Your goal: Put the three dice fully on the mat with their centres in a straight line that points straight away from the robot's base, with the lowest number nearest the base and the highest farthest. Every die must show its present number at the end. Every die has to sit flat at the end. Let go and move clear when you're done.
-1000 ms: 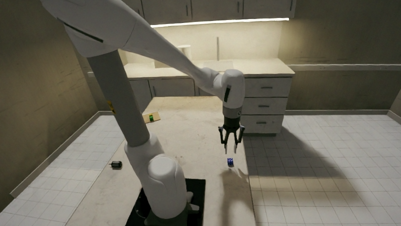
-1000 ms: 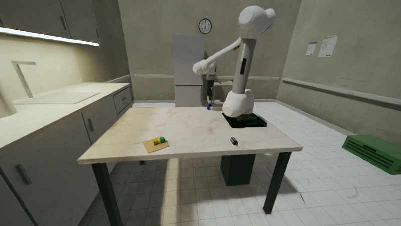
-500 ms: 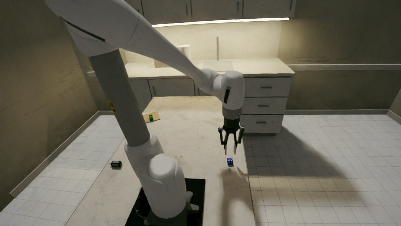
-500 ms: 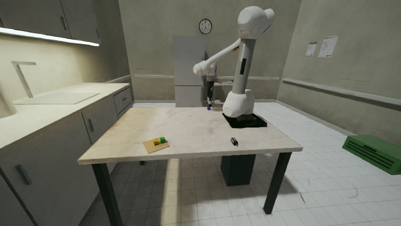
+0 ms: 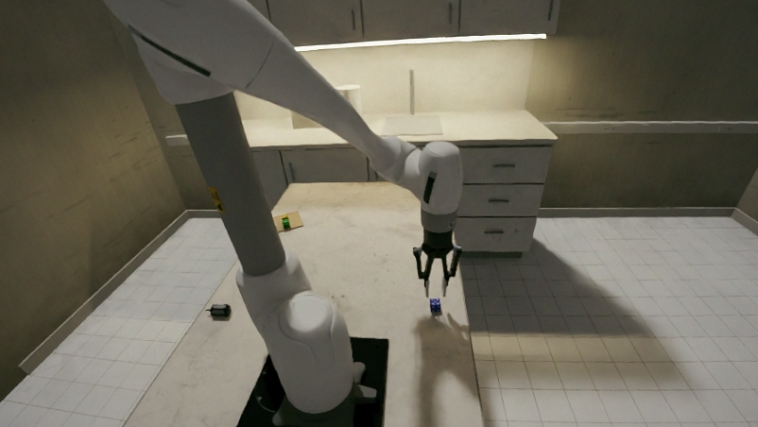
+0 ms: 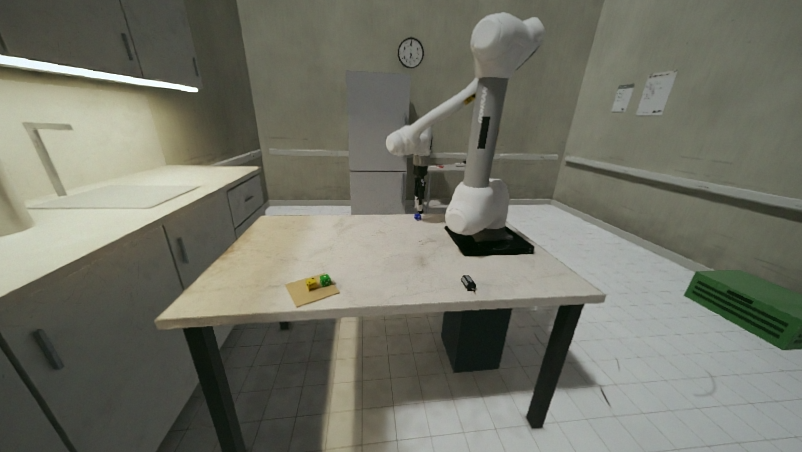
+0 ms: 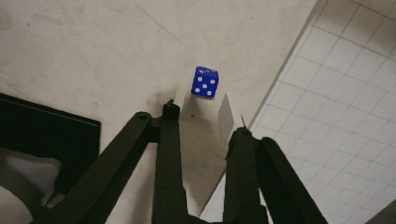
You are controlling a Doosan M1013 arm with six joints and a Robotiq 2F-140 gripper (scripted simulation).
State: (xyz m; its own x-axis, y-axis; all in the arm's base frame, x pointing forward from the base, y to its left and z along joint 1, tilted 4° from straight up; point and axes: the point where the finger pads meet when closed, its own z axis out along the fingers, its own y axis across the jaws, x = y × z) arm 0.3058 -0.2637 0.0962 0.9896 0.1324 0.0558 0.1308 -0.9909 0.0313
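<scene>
The blue die is 80 mm below my hand. Round my hand: yellow die: 460 mm ahead, 660 mm to the left, 80 mm below; then tan mat: 460 mm ahead, 660 mm to the left, 90 mm below; then green die: 420 mm ahead, 640 mm to the left, 80 mm below.
</scene>
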